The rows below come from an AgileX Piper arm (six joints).
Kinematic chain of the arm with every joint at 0, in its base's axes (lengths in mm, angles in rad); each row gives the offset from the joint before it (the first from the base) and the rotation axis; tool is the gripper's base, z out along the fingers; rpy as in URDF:
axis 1: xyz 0 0 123 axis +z
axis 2: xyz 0 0 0 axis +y
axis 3: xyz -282.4 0 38.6 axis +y
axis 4: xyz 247.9 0 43.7 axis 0.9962 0 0.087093
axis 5: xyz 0 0 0 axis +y
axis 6: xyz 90.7 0 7.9 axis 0.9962 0 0.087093
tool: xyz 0 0 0 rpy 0 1.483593 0
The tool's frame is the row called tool.
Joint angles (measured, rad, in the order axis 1, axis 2, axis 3, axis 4, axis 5, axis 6), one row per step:
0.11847, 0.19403, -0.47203, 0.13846, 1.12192, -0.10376
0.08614, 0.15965, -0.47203, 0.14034, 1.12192, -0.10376
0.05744, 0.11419, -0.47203, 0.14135, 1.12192, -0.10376
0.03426, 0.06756, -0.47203, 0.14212, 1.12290, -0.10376
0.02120, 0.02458, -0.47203, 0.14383, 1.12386, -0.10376
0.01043, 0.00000, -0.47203, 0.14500, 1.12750, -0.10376
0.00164, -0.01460, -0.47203, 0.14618, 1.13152, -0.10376
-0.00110, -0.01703, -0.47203, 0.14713, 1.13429, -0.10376
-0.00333, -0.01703, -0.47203, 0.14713, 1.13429, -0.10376
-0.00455, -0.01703, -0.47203, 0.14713, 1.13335, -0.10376
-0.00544, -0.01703, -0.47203, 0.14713, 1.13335, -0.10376
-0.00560, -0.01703, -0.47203, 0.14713, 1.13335, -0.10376
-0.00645, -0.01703, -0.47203, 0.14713, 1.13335, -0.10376
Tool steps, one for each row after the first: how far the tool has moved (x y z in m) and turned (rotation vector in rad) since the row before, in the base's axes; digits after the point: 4 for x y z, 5 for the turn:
-0.0044, -0.0010, 0.0007, 0.00525, -0.03402, -0.03163
-0.0061, -0.0008, 0.0007, 0.00418, -0.04528, -0.02828
-0.0064, -0.0004, 0.0003, 0.00272, -0.04558, -0.02270
-0.0060, 0.0000, 0.0000, 0.00259, -0.04197, -0.01210
-0.0036, 0.0001, -0.0003, 0.00106, -0.02096, -0.00971
-0.0022, 0.0002, -0.0004, 0.00075, -0.01062, -0.00766
-0.0005, 0.0001, -0.0002, 0.00058, 0.00031, -0.00188
0.0000, 0.0000, 0.0000, 0.00000, 0.00000, -0.00223
0.0001, 0.0000, 0.0001, 0.00007, -0.00093, -0.00134
0.0000, 0.0000, 0.0000, 0.00000, 0.00000, -0.00089
0.0000, 0.0000, 0.0000, 0.00000, 0.00000, -0.00016
0.0000, 0.0000, 0.0000, 0.00000, 0.00000, -0.00085

